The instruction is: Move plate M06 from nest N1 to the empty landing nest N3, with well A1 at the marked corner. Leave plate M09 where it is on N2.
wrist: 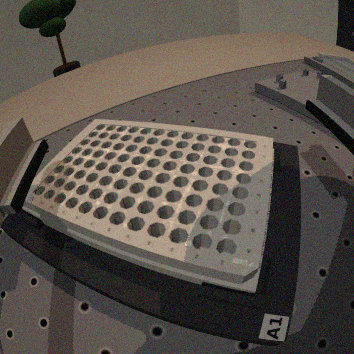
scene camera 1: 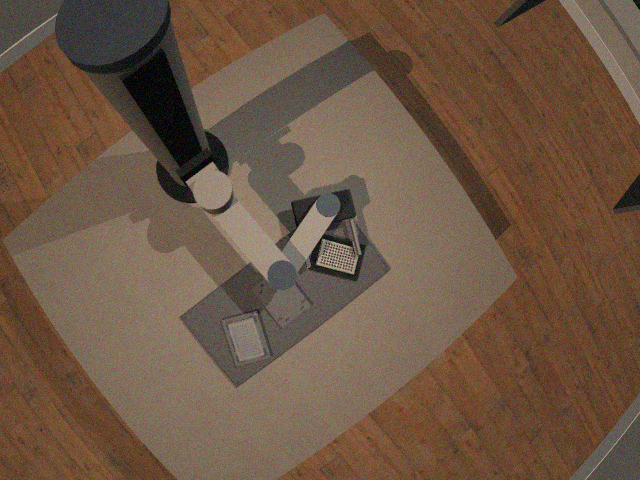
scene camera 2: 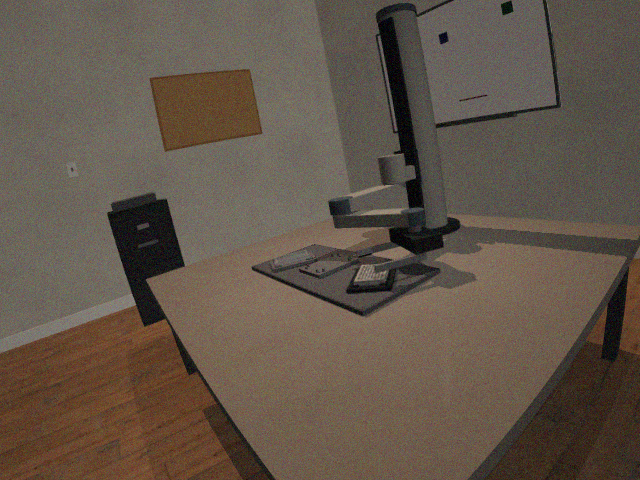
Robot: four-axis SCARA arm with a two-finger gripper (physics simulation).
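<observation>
The pale many-well plate M06 (scene camera 1: 337,255) (scene camera 2: 371,275) (wrist: 155,180) sits in the black nest N1 (scene camera 1: 356,275) (scene camera 2: 369,289) (wrist: 286,200). Its chamfered corner is nearest the nest's A1 label (wrist: 274,327). My gripper (scene camera 1: 331,253) (scene camera 2: 367,261) (wrist: 179,99) is open around the plate, turned askew to it. In the wrist view the left finger is close to the plate's left end; the right finger stands well off the plate. The grey nest N3 (scene camera 1: 285,308) (scene camera 2: 326,265) (wrist: 272,90) has small pegs and no plate. Plate M09 (scene camera 1: 247,338) (scene camera 2: 293,258) lies on N2. The M06 print is hidden.
The nests stand on a dark grey board (scene camera 1: 206,321) (scene camera 2: 315,285) (wrist: 215,107) with holes, on a beige table (scene camera 1: 413,320) (scene camera 2: 387,372). The arm's column (scene camera 1: 155,108) (scene camera 2: 423,124) stands behind the board. The forearm (scene camera 1: 310,232) (scene camera 2: 372,218) passes over it near N1 and N3.
</observation>
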